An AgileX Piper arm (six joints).
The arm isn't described. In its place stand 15 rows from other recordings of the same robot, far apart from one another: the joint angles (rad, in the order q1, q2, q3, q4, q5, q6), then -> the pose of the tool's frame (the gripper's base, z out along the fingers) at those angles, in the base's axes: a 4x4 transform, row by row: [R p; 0 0 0 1], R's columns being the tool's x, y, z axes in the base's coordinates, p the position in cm.
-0.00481, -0.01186, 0.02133, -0.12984, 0.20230, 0.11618 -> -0.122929, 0.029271, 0.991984, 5.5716; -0.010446, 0.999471, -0.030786, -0.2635; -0.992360, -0.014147, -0.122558, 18.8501; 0, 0, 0, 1
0.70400, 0.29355, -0.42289, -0.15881, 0.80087, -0.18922 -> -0.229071, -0.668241, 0.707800, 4.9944; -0.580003, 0.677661, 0.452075, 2.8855; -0.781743, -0.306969, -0.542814, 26.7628; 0, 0, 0, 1
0.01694, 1.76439, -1.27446, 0.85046, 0.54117, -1.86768 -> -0.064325, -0.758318, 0.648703, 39.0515; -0.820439, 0.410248, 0.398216, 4.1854; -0.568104, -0.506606, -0.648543, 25.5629; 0, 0, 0, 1
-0.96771, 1.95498, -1.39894, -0.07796, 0.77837, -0.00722 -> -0.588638, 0.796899, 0.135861, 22.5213; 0.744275, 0.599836, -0.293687, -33.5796; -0.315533, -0.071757, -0.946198, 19.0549; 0, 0, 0, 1
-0.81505, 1.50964, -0.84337, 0.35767, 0.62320, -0.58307 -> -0.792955, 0.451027, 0.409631, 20.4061; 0.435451, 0.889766, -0.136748, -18.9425; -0.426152, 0.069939, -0.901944, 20.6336; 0, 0, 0, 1
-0.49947, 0.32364, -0.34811, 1.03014, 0.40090, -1.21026 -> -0.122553, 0.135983, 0.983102, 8.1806; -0.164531, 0.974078, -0.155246, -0.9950; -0.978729, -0.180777, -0.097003, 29.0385; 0, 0, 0, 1
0.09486, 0.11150, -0.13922, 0.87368, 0.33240, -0.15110 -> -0.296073, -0.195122, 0.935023, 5.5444; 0.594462, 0.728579, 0.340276, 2.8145; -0.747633, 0.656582, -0.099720, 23.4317; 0, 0, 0, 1
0.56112, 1.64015, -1.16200, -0.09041, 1.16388, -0.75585 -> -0.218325, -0.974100, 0.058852, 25.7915; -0.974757, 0.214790, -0.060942, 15.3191; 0.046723, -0.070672, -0.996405, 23.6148; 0, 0, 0, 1
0.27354, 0.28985, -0.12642, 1.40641, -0.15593, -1.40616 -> -0.048400, -0.119715, 0.991628, 8.2642; -0.015357, 0.992763, 0.119103, 0.8707; -0.998710, -0.009464, -0.049888, 23.9004; 0, 0, 0, 1
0.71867, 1.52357, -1.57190, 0.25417, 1.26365, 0.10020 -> -0.793802, -0.586339, 0.161508, 21.8465; -0.465228, 0.756464, 0.459702, 22.0072; -0.391716, 0.289774, -0.873264, 38.3107; 0, 0, 0, 1
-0.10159, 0.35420, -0.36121, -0.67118, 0.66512, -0.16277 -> -0.617538, 0.038051, 0.785620, 6.7603; -0.549987, 0.693153, -0.465890, -4.2000; -0.562282, -0.719786, -0.407121, 26.5595; 0, 0, 0, 1
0.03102, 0.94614, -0.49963, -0.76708, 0.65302, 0.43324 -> -0.794649, 0.074208, 0.602517, 16.3415; -0.222823, 0.887572, -0.403195, -3.3321; -0.564698, -0.454653, -0.688772, 24.4390; 0, 0, 0, 1
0.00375, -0.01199, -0.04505, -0.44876, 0.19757, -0.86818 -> -0.087445, -0.011993, 0.996097, 5.2786; -0.962832, 0.257536, -0.081424, -0.7552; -0.255555, -0.966194, -0.034068, 21.2927; 0, 0, 0, 1
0.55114, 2.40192, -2.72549, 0.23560, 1.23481, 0.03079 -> -0.686428, -0.567739, 0.454411, 42.9616; -0.296498, 0.789084, 0.537992, 28.7614; -0.664008, 0.234561, -0.709982, 34.0502; 0, 0, 0, 1
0.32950, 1.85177, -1.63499, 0.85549, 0.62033, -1.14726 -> -0.223339, -0.787184, 0.574857, 39.9473; -0.441466, 0.607488, 0.660353, 17.8809; -0.869038, -0.106298, -0.483191, 32.9049; 0, 0, 0, 1
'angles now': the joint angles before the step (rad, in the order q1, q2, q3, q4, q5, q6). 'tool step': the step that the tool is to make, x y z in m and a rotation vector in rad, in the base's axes. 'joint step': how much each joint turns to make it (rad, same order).
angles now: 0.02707 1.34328 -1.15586 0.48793 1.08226 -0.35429
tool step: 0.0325 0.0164 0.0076 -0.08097 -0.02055 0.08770
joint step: 0.07167 0.12439 -0.15962 -0.08323 0.02184 0.00023
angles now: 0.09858 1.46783 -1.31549 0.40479 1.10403 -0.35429
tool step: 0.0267 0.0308 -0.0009 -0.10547 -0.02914 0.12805
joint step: 0.10891 0.11948 -0.13872 -0.10447 0.01066 -0.01131
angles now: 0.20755 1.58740 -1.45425 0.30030 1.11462 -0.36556
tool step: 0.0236 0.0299 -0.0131 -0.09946 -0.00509 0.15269
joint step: 0.08249 0.12589 -0.11533 -0.07232 0.02570 -0.06702
